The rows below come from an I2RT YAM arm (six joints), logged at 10 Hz.
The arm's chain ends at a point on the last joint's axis. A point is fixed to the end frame.
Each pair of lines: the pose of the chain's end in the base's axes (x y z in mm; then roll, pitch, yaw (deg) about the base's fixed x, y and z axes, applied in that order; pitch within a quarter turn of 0, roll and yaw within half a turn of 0), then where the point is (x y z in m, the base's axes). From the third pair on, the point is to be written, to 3 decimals.
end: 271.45 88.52 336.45 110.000 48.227 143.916
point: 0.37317 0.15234 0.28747
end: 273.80 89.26 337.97 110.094 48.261 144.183
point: 0.37529 0.15336 0.28890
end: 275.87 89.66 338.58 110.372 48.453 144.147
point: 0.378 0.153 0.289
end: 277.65 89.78 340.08 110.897 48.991 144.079
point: 0.380 0.152 0.291
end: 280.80 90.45 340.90 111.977 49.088 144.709
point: 0.383 0.152 0.290
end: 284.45 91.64 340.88 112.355 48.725 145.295
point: 0.386 0.153 0.289
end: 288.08 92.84 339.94 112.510 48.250 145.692
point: 0.389 0.155 0.288
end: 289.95 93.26 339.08 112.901 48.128 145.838
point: 0.391 0.155 0.286
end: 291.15 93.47 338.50 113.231 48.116 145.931
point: 0.392 0.155 0.285
